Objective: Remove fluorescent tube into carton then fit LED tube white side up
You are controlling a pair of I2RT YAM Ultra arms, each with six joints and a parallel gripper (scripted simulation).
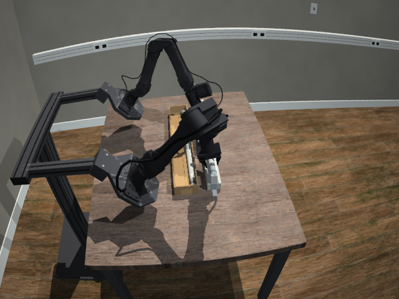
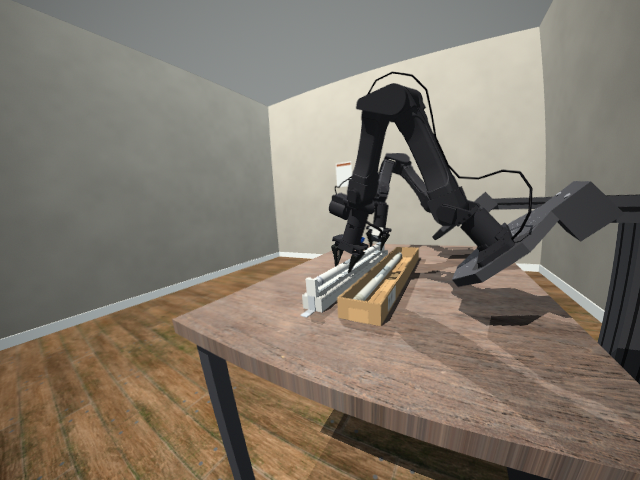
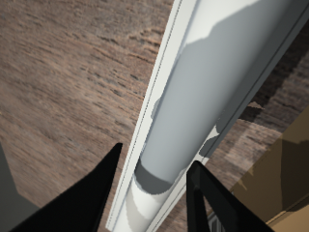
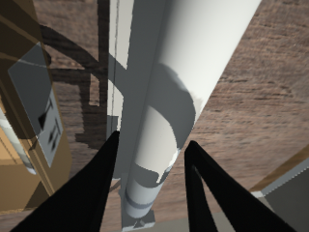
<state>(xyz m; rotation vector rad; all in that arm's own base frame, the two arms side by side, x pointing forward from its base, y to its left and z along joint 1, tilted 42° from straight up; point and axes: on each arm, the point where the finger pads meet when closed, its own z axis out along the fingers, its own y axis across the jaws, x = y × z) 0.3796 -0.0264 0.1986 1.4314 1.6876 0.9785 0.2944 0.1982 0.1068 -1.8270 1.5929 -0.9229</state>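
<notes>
My left gripper is now 12 cm to the left of the LED tube and 2 cm past it. From my left hand the other things lie so: old fluorescent tube 11 cm to the right, 11 cm behind, 5 cm below; light fixture 12 cm to the right, 2 cm behind, 1 cm below; carton 14 cm behind, 10 cm to the right, 4 cm below.
</notes>
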